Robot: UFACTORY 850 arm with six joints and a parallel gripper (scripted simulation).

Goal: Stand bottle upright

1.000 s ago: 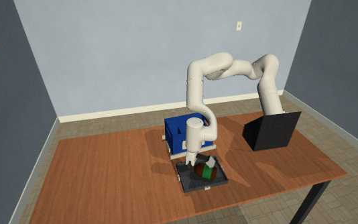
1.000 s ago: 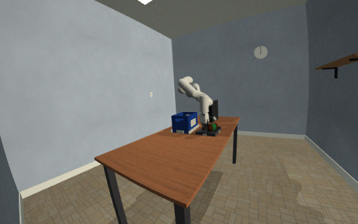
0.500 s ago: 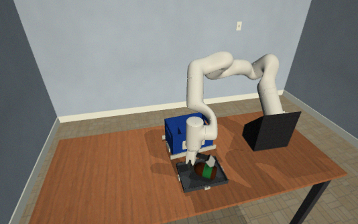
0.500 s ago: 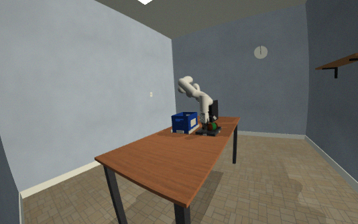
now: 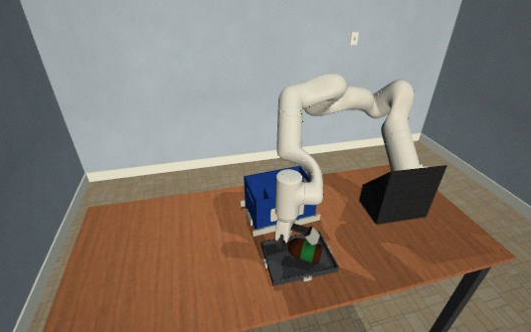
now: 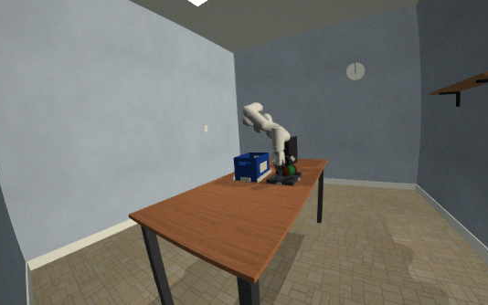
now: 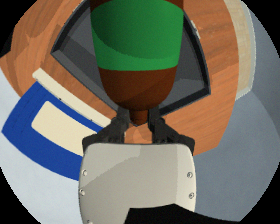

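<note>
Right now my hand is 50 mm past the bottle and 30 mm to the right of it. Round my hand: blue crate (240 mm to the right, 30 mm behind, 20 mm above); tray (50 mm below, 50 mm behind, 30 mm to the left).
</note>
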